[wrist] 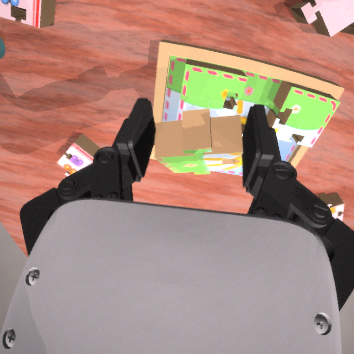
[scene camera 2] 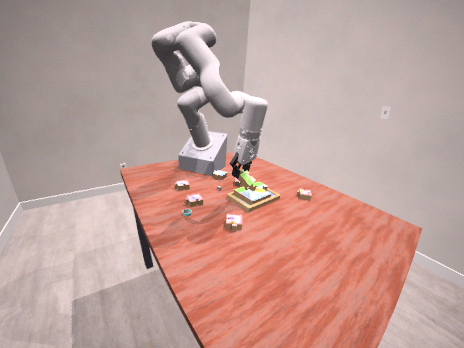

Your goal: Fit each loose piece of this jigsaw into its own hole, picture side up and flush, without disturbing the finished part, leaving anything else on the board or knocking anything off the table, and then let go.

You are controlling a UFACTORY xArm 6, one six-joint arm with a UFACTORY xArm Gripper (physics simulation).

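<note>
My gripper [scene camera 2: 242,173] [wrist: 198,119] is shut on a thick jigsaw piece [scene camera 2: 247,179] [wrist: 190,164] with a green, white and yellow picture face and brown sides. The piece is tilted, its brown side showing between the fingers in the wrist view, and is held over the near edge of the board. The wooden-rimmed board [scene camera 2: 239,202] [wrist: 225,63] holds green pieces [wrist: 205,86] [wrist: 311,112] and blue-and-yellow picture parts. A darker, lower green area [wrist: 265,87] shows between the green pieces. The held piece and fingers hide part of the board; contact with it cannot be told.
Thick loose pieces, several pink-faced, lie around the board: one at the front [scene camera 2: 233,221], one at the right [scene camera 2: 304,194], others at the left [scene camera 2: 194,200] [scene camera 2: 182,185] and back [scene camera 2: 220,174]. A teal ring [scene camera 2: 187,212] and a small grey object [scene camera 2: 219,188] lie left of the board.
</note>
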